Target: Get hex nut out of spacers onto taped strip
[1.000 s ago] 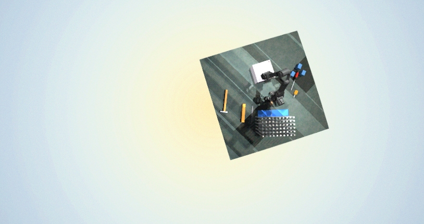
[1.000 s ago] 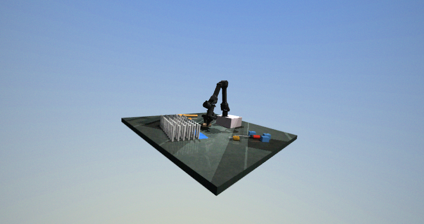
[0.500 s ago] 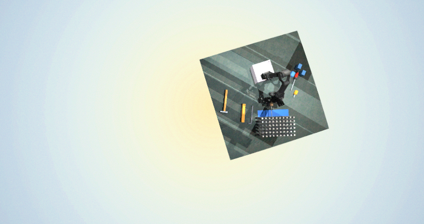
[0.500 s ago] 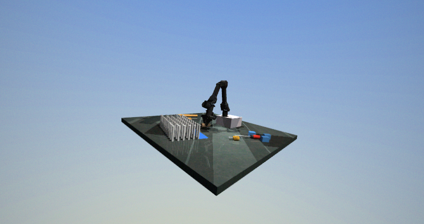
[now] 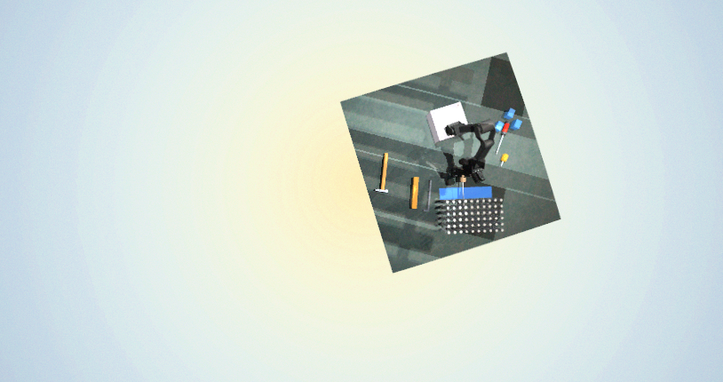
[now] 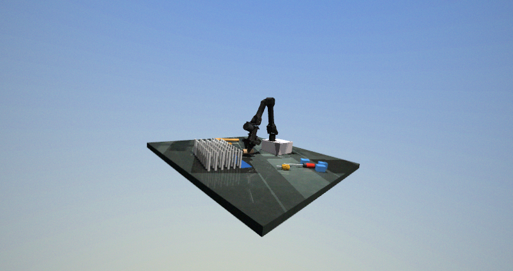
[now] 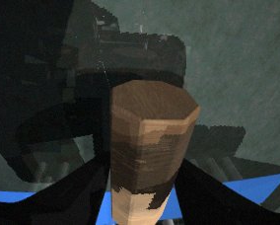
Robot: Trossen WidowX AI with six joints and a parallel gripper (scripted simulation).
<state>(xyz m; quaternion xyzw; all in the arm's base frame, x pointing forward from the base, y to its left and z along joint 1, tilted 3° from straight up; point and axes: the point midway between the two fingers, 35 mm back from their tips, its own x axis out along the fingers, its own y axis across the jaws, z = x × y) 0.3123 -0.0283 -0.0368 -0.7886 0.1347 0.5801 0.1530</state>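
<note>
The blue taped strip is 13 cm ahead of my gripper tip, 3 cm below it and 1 cm to the right of it. The rest, counted from my gripper tip: yellow screwdriver (34 cm to the left, 2 cm below, 2 cm ahead); then hex nut (26 cm ahead, 11 cm to the right, 3 cm below); then orange bar (35 cm to the right, 3 cm behind, 2 cm below).
</note>
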